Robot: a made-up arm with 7 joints. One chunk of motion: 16 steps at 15 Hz.
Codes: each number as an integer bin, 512 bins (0 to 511) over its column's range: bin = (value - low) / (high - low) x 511, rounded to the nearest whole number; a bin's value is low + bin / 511 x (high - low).
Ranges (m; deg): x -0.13..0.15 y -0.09..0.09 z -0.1..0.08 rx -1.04..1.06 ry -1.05..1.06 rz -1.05..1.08
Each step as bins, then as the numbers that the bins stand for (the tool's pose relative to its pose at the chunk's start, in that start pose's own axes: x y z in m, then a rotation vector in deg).
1 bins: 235 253 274 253 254 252
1 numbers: -0.0012 -0.0009 -0.0035 0.00 0.00 0.00
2 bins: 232 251 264 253 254 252
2 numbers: -0.0029 -0.0016 -0.0070 0.00 0.00 0.00
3 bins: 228 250 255 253 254 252
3 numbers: -0.0051 -0.0019 -0.0102 0.00 0.00 0.00
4 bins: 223 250 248 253 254 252
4 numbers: -0.0078 -0.0019 -0.0126 0.00 0.00 0.00
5 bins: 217 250 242 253 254 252
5 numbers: -0.0111 -0.0019 -0.0148 0.00 0.00 0.00
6 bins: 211 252 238 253 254 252
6 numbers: -0.0144 -0.0012 -0.0162 0.00 0.00 0.00
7 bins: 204 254 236 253 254 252
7 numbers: -0.0182 -0.0005 -0.0169 0.00 0.00 0.00
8 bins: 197 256 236 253 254 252
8 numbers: -0.0221 0.0002 -0.0169 0.00 0.00 0.00
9 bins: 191 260 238 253 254 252
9 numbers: -0.0253 0.0016 -0.0162 0.00 0.00 0.00
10 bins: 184 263 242 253 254 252
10 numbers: -0.0292 0.0026 -0.0148 0.00 0.00 0.00
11 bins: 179 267 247 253 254 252
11 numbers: -0.0319 0.0041 -0.0130 0.00 0.00 0.00
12 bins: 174 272 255 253 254 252
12 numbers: -0.0347 0.0058 -0.0102 0.00 0.00 0.00
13 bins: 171 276 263 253 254 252
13 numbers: -0.0363 0.0072 -0.0074 0.00 0.00 0.00
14 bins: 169 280 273 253 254 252
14 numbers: -0.0374 0.0086 -0.0038 0.00 0.00 0.00
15 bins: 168 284 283 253 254 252
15 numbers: -0.0379 0.0100 -0.0003 0.00 0.00 0.00
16 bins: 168 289 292 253 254 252
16 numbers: -0.0379 0.0118 0.0029 0.00 0.00 0.00
